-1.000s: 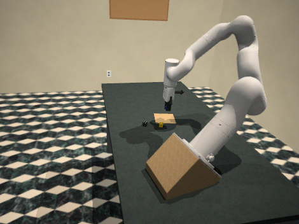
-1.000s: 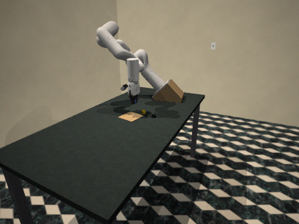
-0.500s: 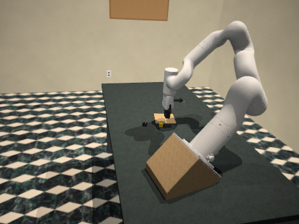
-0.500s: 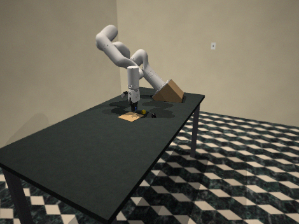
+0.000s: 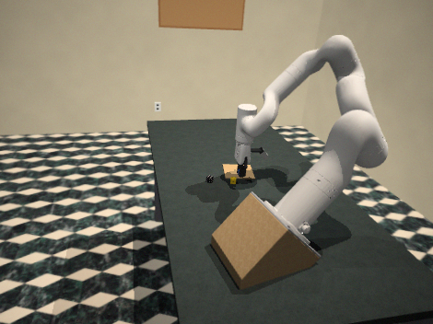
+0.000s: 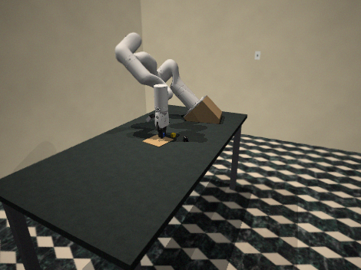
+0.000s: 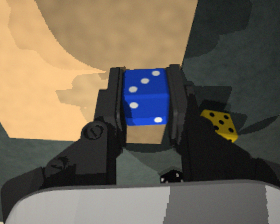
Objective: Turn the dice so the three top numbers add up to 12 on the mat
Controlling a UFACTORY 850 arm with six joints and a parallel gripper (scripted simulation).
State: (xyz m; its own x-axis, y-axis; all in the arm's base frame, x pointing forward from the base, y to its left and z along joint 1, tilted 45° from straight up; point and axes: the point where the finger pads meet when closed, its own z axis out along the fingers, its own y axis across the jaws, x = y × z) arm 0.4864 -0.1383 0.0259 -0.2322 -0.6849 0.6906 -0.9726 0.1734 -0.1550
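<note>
The blue die is 10 mm below my hand. From my hand the other things lie so: tan mat 50 mm ahead, 30 mm below, 10 mm to the right; then black die 160 mm to the left, 20 mm below, 10 mm ahead; then yellow die 60 mm to the left, 40 mm behind, 20 mm below.
</note>
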